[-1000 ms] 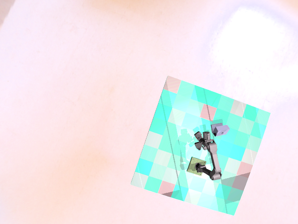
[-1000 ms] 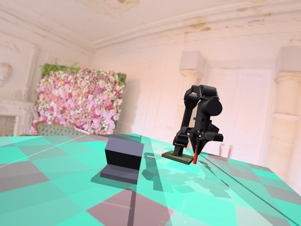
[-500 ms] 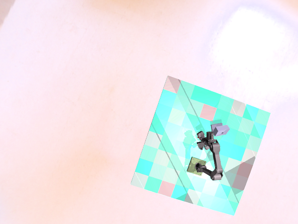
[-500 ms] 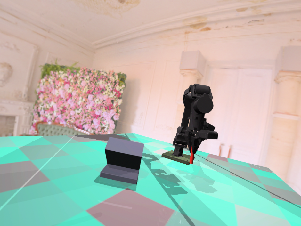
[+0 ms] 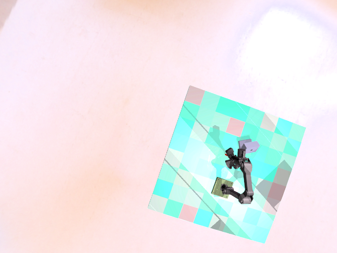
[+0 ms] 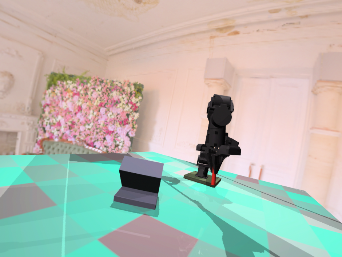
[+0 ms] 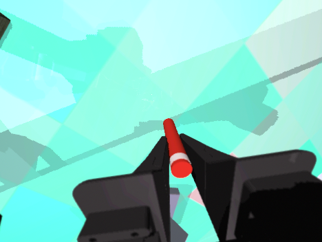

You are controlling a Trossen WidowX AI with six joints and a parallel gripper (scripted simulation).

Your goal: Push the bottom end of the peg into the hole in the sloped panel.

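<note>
Right now my gripper tip is 13 cm short of the grey sloped panel, 21 cm to the left of it and 5 cm above it. From my gripper tip the other things lie so: low foot (14 cm ahead, 20 cm to the right, 11 cm below); round red peg (2 cm above).
</note>
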